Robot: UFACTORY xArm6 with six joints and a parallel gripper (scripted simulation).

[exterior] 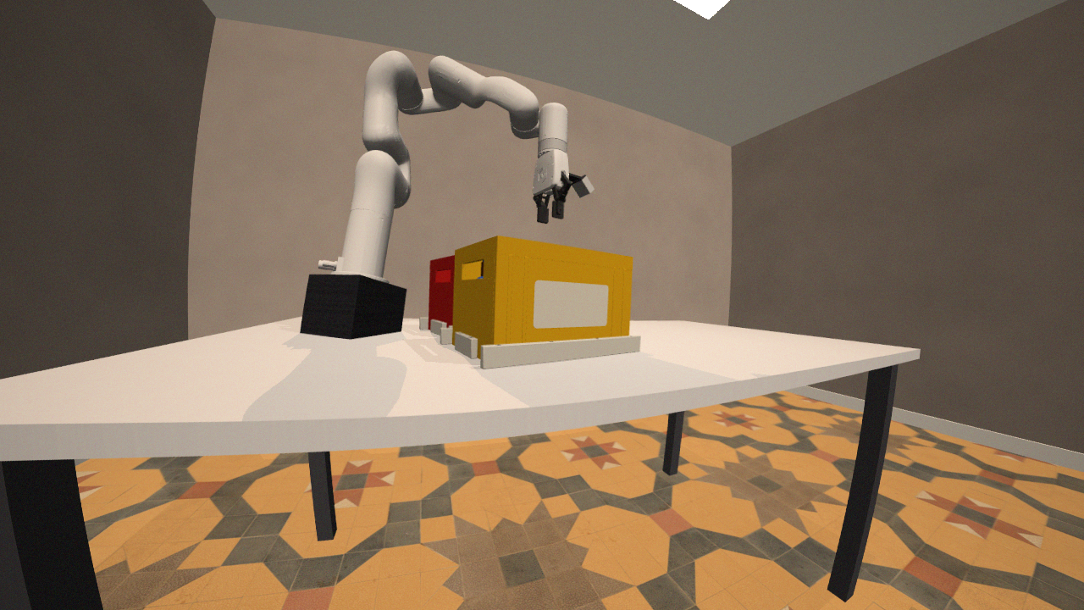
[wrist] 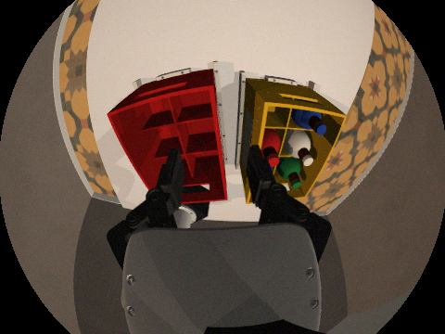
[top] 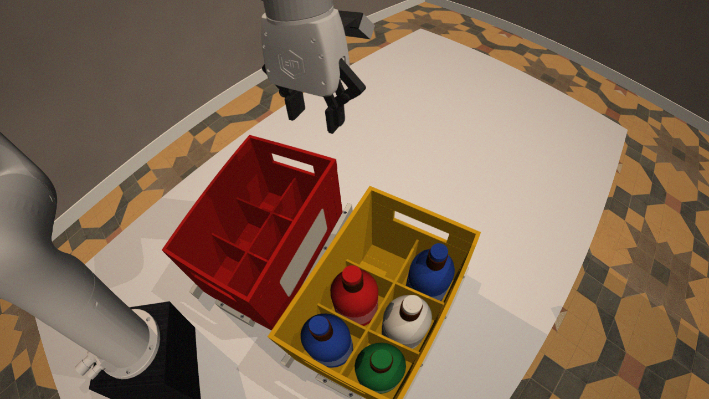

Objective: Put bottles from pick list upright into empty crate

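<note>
My gripper is now 11 cm past the white bottle, 22 cm to the left of it and 22 cm above it. The rest, counted from my hand: yellow crate 11 cm behind, 18 cm to the right, 22 cm below; red crate 12 cm behind, 7 cm to the left, 22 cm below; red bottle 12 cm behind, 13 cm to the right, 22 cm below.
</note>
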